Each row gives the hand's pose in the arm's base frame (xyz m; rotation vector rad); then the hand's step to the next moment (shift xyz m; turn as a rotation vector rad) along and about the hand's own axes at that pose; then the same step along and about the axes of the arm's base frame.
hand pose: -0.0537 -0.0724 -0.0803 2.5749 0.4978 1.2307
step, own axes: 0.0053 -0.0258 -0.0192 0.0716 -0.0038 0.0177
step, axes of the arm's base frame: -0.0171 0.0270 0.0063 0.0551 0.0311 0.0380
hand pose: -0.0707 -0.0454 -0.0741 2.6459 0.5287 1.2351
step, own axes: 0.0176 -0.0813 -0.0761 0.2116 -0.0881 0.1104
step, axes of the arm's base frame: -0.0677 0.0823 0.0367 0.1888 0.1624 0.0520
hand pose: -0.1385 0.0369 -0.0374 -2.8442 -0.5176 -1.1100
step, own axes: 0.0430 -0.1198 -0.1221 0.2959 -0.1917 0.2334
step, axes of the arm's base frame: -0.0886 0.1058 0.1098 0.2933 0.3044 0.0087
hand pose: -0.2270 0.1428 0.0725 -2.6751 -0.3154 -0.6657
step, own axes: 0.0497 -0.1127 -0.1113 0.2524 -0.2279 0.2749
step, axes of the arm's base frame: -0.0359 0.0643 0.1488 0.2618 0.3484 -0.0360
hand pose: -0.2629 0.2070 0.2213 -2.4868 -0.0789 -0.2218
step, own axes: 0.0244 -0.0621 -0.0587 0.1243 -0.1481 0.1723
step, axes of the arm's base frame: 0.0090 0.0143 0.0873 0.1302 0.2224 -0.0255
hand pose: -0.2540 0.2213 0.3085 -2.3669 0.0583 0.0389
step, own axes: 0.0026 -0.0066 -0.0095 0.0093 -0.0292 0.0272
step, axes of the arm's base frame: 0.0031 -0.0020 0.0113 0.0106 0.0396 0.0005
